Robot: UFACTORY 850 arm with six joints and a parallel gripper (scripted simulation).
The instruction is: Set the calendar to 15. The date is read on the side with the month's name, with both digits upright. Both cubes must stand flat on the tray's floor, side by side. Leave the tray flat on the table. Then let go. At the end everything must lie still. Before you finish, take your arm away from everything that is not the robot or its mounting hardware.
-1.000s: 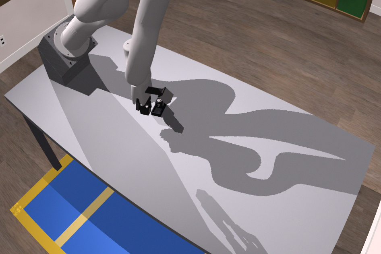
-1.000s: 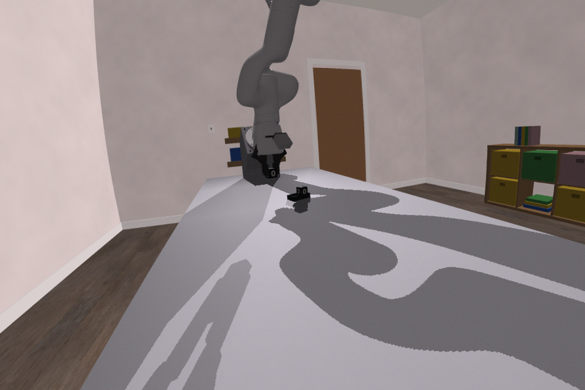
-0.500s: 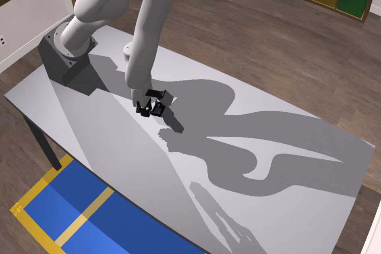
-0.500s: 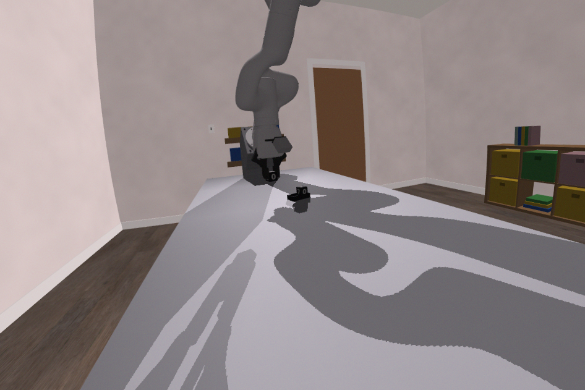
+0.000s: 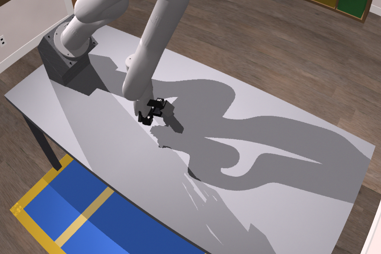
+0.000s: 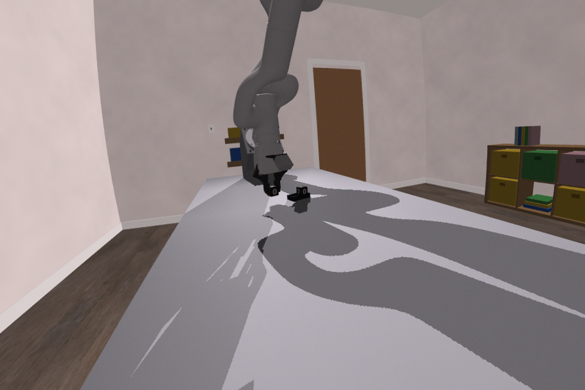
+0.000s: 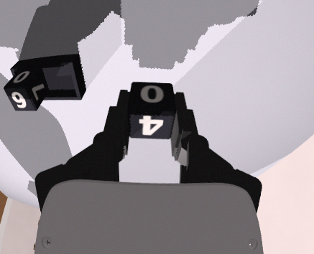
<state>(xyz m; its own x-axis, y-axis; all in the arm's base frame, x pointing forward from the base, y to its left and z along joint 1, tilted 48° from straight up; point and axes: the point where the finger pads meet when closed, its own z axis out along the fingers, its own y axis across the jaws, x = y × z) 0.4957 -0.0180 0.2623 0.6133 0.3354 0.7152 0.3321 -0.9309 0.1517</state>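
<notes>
Now: hand 10 cm to the right of the black tray, 6 cm above it and 5 cm past it. The rest, counted from my hand: black number cube (1 cm below).
</notes>
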